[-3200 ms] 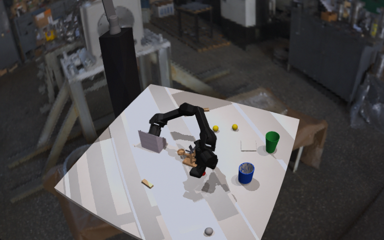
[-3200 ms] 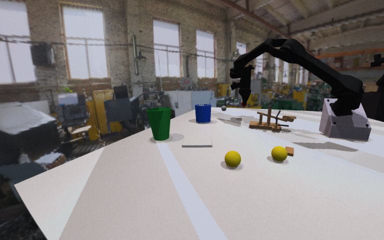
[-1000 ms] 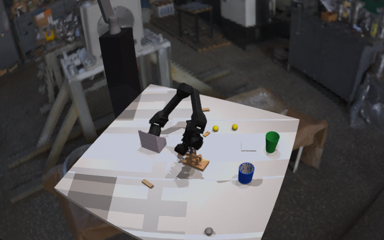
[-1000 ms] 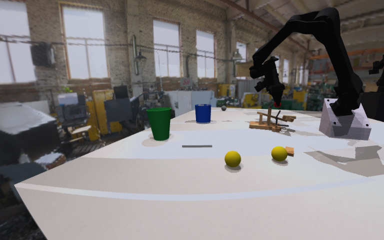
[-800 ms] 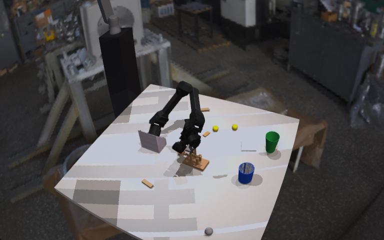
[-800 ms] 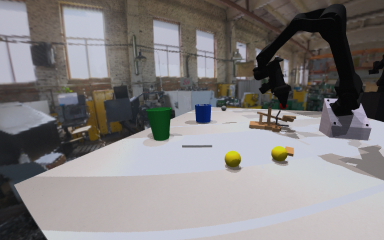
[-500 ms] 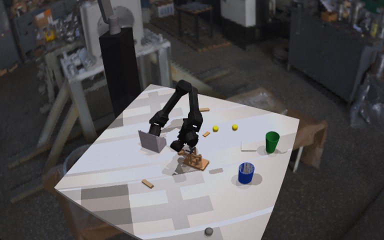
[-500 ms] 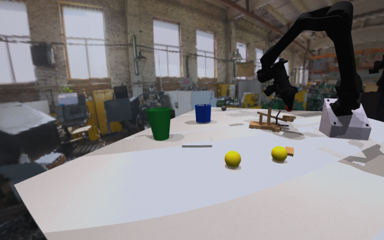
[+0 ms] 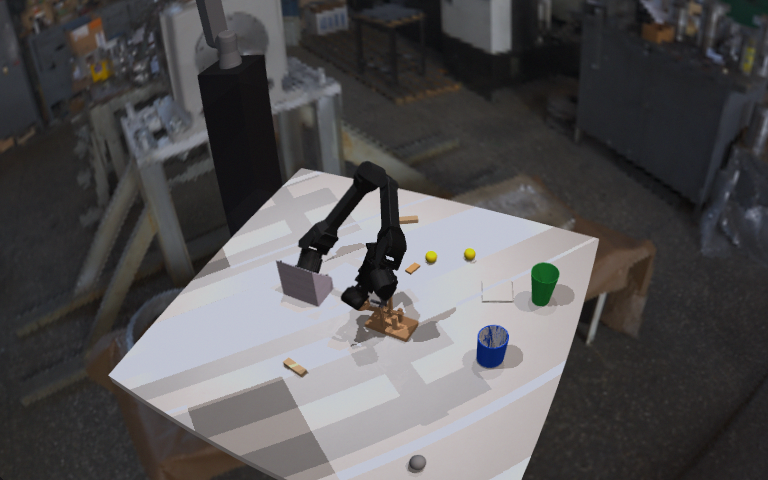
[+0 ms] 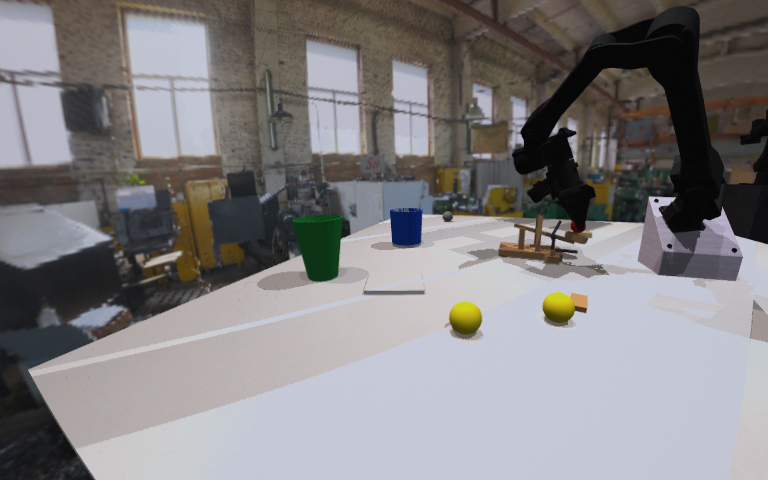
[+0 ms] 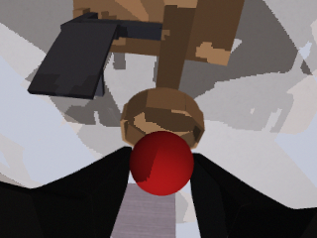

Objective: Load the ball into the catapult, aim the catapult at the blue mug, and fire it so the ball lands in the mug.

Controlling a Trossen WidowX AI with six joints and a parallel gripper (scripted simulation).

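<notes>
Right now the red ball is 1 cm above my gripper tip. From my gripper tip the other things lie so: wooden catapult: 7 cm ahead, 1 cm to the left, 2 cm below; then flat white tile: 38 cm ahead, 21 cm to the left, 7 cm below; then blue mug: 42 cm ahead, 8 cm to the right, 4 cm below.
</notes>
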